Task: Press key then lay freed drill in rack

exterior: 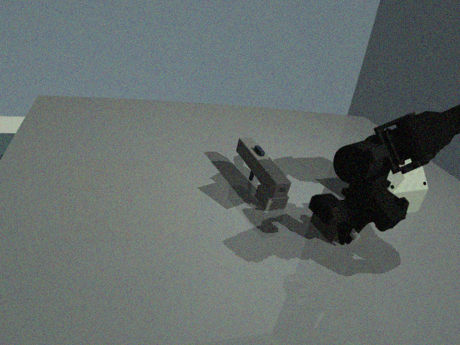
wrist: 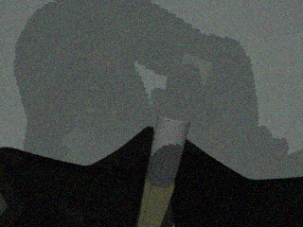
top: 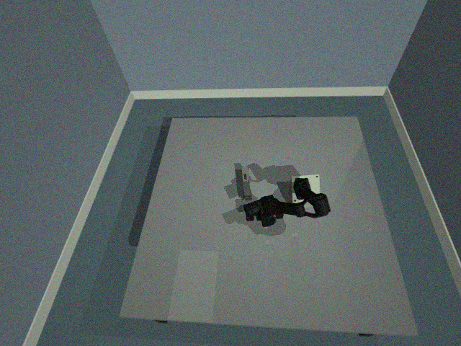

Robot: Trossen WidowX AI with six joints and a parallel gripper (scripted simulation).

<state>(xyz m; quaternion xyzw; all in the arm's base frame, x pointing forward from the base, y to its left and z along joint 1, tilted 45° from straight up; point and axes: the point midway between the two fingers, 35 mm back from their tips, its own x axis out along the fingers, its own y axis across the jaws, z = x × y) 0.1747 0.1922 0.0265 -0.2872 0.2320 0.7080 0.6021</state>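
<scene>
Right now the drill is 4 cm to the right of my gripper tip and 4 cm above it. From my gripper tip the other things lie so: dark boxy rack: 5 cm to the right, 1 cm above; dark key: 24 cm to the right, 10 cm ahead, 5 cm above; grey holder block: 21 cm to the right, 10 cm ahead, 4 cm above.
</scene>
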